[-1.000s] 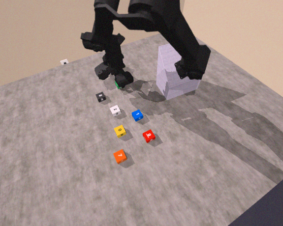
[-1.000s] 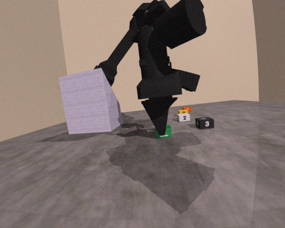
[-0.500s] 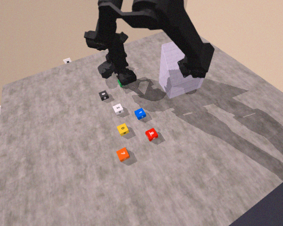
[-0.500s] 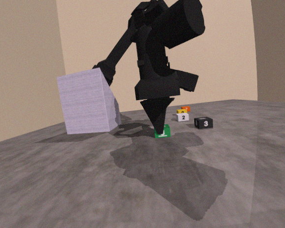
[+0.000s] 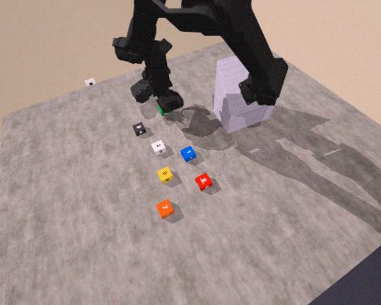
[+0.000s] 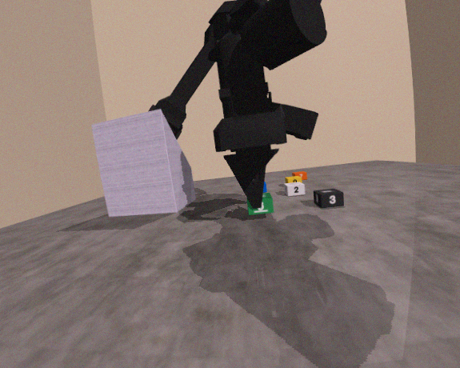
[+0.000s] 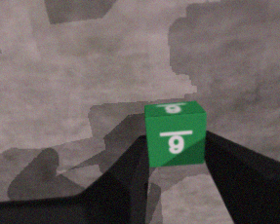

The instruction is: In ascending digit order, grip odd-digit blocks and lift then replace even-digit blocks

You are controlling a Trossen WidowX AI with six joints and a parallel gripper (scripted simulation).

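My gripper tip is now 15 cm short of the orange 7 block, 30 cm to the right of it and 1 cm above it. From my gripper tip the other things lie so: green 6 block: right at my gripper tip; then white 2 block: 8 cm ahead, 12 cm to the left, 1 cm below; then black 3 block: 11 cm ahead, 2 cm to the left, 1 cm below.
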